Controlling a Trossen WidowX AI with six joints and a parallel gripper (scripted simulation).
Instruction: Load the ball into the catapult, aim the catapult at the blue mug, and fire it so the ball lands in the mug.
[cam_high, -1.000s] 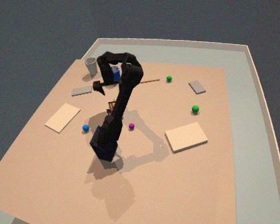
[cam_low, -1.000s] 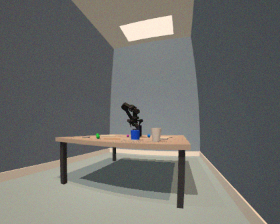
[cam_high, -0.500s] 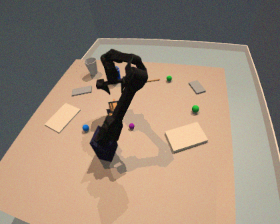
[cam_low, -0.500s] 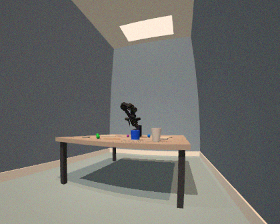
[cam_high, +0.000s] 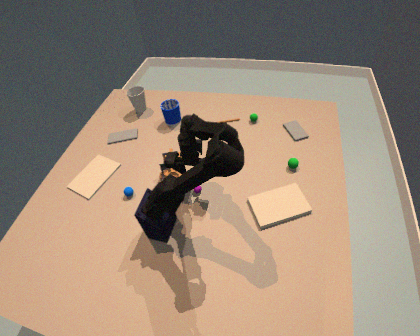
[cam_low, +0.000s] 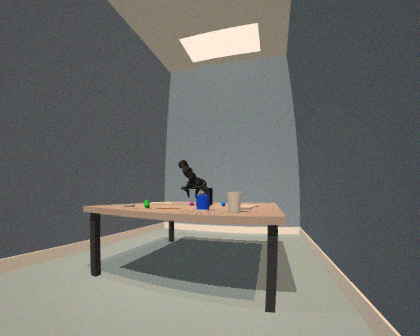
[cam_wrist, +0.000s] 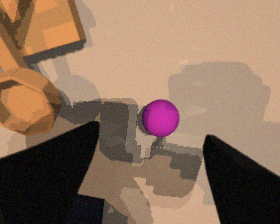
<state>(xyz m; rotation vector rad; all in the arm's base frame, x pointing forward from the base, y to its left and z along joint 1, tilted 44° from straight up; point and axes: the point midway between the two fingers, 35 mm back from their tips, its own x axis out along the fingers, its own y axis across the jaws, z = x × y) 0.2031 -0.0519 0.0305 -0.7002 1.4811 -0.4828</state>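
Now: gripper tip 1 cm past the purple ball, 1 cm to the left of it and 5 cm above it. Round my gripper tip: blue ball: 10 cm behind, 25 cm to the left, 5 cm below; green ball: 20 cm ahead, 34 cm to the right, 5 cm below; orange catapult: 4 cm ahead, 12 cm to the left, 2 cm below.
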